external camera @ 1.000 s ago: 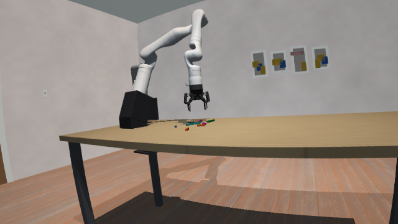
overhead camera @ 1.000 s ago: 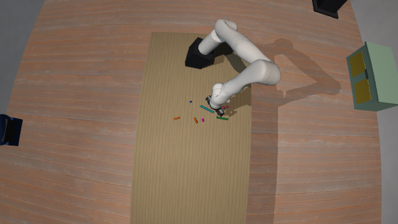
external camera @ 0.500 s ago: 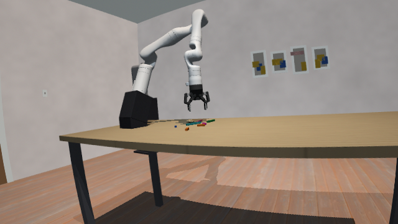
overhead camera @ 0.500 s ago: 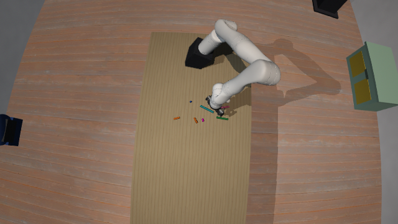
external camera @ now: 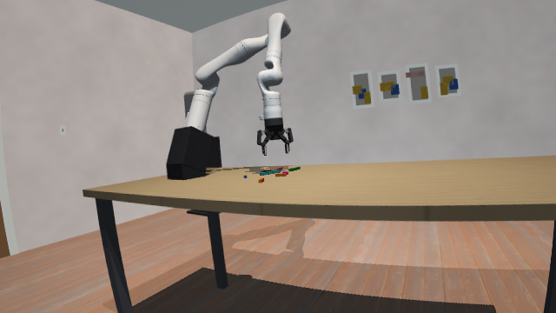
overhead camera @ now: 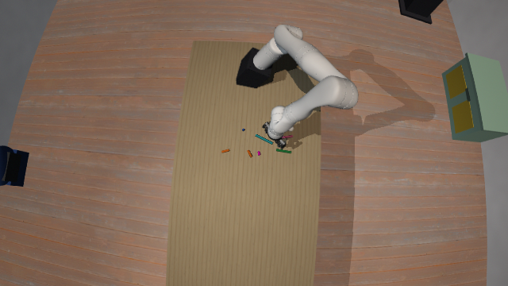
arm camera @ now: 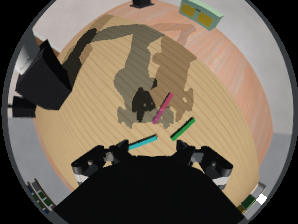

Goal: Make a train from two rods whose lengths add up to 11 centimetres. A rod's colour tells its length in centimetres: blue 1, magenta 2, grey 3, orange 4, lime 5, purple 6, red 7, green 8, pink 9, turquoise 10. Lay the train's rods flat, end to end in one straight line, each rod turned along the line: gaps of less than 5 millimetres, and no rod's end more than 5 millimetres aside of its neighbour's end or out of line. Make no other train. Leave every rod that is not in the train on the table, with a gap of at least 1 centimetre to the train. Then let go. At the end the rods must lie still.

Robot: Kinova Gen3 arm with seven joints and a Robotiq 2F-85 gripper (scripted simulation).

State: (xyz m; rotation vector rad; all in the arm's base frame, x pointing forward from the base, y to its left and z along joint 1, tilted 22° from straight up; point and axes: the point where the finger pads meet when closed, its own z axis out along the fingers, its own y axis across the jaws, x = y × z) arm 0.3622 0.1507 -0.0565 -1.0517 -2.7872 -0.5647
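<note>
Now: the magenta rod 70 mm ahead of my hand, 60 mm to the right of it and 70 mm below it. From my hand the other things lie so: pink rod 40 mm behind, 70 mm to the left, 70 mm below; turquoise rod 10 mm behind, 40 mm to the right, 70 mm below; green rod 40 mm ahead, 70 mm to the left, 70 mm below.
</note>
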